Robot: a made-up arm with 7 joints.
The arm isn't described. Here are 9 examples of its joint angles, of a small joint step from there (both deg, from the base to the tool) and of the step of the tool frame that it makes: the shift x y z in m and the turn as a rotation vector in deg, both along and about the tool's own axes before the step.
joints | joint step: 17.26 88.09 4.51 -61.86 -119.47 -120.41 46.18 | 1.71 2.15 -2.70 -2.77 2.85 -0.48 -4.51
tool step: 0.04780 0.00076 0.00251 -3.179 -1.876 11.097
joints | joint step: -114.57 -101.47 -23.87 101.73 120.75 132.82 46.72 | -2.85 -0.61 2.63 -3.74 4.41 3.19 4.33
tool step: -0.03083 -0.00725 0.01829 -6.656 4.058 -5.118
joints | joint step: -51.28 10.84 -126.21 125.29 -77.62 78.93 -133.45 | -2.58 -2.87 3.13 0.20 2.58 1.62 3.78
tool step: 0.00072 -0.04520 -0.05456 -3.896 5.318 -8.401
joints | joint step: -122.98 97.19 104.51 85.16 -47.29 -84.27 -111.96 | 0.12 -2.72 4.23 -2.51 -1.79 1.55 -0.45
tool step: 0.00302 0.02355 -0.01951 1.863 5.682 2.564
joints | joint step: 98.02 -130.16 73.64 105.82 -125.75 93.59 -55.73 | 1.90 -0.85 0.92 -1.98 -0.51 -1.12 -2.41
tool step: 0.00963 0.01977 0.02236 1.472 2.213 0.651
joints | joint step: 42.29 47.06 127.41 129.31 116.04 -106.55 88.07 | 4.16 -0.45 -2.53 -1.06 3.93 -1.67 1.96
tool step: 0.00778 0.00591 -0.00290 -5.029 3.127 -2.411
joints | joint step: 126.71 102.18 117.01 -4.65 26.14 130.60 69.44 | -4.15 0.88 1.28 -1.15 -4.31 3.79 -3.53
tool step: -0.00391 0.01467 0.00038 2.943 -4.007 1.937
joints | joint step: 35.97 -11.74 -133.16 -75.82 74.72 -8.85 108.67 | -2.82 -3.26 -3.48 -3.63 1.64 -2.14 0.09
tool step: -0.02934 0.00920 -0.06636 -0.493 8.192 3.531
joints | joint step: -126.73 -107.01 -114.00 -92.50 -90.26 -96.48 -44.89 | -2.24 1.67 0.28 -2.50 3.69 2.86 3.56
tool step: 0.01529 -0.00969 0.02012 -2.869 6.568 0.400
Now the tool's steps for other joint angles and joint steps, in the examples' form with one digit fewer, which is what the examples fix.
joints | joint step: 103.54 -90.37 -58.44 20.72 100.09 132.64 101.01 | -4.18 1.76 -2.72 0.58 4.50 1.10 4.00
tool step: -0.0077 -0.0216 0.0126 -5.68 0.89 -4.58
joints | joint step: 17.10 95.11 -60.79 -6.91 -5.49 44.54 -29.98 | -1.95 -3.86 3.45 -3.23 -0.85 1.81 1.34
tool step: -0.0094 0.0080 0.0589 -4.75 2.56 -2.57
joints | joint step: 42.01 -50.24 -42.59 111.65 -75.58 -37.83 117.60 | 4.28 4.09 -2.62 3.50 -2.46 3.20 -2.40
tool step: -0.0637 -0.0755 -0.0029 0.88 -1.88 -6.73
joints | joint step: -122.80 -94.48 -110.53 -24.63 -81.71 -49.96 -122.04 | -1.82 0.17 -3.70 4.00 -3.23 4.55 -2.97
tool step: -0.0334 0.0122 0.0213 4.58 -0.96 3.50
